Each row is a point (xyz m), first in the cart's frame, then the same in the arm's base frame.
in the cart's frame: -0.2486 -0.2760 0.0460
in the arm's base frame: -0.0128 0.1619 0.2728
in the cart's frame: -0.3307 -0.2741 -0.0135
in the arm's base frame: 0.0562 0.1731 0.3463
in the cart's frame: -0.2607 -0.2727 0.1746
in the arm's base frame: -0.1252 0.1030 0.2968
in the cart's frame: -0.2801 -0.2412 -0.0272
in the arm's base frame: 0.0726 0.1570 0.2888
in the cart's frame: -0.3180 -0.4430 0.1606
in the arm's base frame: -0.1697 0.2527 0.3868
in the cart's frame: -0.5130 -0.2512 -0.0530
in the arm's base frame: 0.1333 0.1422 0.5149
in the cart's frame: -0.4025 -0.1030 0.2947
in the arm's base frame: -0.1411 -0.1206 0.4114
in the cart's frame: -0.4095 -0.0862 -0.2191
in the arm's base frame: 0.3298 0.0800 0.3630
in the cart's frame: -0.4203 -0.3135 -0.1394
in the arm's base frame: 0.1700 0.2481 0.4291
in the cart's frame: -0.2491 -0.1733 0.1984
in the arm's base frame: -0.1094 0.0057 0.2672
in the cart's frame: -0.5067 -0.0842 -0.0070
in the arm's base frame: 0.1567 -0.0256 0.4785
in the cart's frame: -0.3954 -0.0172 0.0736
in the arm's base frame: 0.0908 -0.1030 0.3643
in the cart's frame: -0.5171 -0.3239 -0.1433
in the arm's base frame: 0.1867 0.2447 0.5250
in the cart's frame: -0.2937 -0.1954 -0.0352
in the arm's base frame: 0.1003 0.1174 0.2917
